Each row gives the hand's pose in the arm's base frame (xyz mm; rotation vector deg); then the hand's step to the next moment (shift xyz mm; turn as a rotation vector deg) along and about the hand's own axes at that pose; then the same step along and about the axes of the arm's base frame.
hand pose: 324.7 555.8 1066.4 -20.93 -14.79 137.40
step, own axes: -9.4 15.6 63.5 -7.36 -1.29 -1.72
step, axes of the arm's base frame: -23.5 -23.3 57.2 6.68 -3.77 0.15
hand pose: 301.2 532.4 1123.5 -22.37 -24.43 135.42
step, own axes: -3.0 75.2 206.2 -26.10 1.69 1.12
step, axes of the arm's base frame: -121.7 -95.3 155.8 17.22 -19.20 4.51
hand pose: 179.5 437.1 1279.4 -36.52 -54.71 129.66
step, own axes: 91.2 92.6 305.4 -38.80 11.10 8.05
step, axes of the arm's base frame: -285.5 -133.7 103.8 18.75 -36.39 4.22
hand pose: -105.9 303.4 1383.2 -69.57 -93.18 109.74
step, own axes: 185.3 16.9 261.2 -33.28 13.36 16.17
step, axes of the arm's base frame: -305.2 -33.4 -92.5 9.85 -38.09 -0.17
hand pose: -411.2 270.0 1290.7 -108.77 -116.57 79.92
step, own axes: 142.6 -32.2 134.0 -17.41 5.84 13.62
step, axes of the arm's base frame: -137.5 44.1 -135.9 1.33 -22.69 -2.48
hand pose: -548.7 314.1 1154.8 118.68 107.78 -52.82
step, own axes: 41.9 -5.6 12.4 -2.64 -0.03 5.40
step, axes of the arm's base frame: -9.3 29.1 -31.8 -1.71 -5.06 -2.76
